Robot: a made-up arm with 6 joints.
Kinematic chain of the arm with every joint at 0, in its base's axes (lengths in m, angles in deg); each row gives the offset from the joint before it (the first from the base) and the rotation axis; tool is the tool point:
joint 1: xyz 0 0 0.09 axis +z
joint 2: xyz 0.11 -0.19 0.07 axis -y
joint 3: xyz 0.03 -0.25 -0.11 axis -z
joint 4: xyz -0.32 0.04 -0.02 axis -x
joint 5: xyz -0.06 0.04 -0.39 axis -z
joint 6: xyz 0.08 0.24 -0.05 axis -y
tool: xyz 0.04 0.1 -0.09
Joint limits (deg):
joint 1: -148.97..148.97
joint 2: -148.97..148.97
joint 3: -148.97..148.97
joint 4: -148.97..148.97
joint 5: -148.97..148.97
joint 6: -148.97..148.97
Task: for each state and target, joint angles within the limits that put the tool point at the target. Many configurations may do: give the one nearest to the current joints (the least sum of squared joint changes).
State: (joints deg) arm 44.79 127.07 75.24 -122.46 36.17 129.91
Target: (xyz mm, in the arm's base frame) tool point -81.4 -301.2 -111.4
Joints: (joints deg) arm 11.99 128.81 64.55 -141.08 11.20 122.69
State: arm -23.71 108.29 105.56 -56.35 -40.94 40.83
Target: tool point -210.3 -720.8 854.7
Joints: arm -12.49 106.35 141.02 -56.77 -19.91 43.15
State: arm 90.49 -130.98 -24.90 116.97 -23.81 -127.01
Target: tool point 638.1 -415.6 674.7
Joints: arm 81.44 -108.69 4.56 80.53 4.25 -144.39
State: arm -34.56 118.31 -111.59 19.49 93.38 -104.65
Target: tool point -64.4 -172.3 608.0
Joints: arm -36.90 139.24 -139.77 58.18 114.34 -100.14
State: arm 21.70 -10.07 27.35 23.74 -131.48 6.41
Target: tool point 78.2 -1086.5 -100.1
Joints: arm 38.75 -15.58 -4.43 39.82 -139.76 3.81
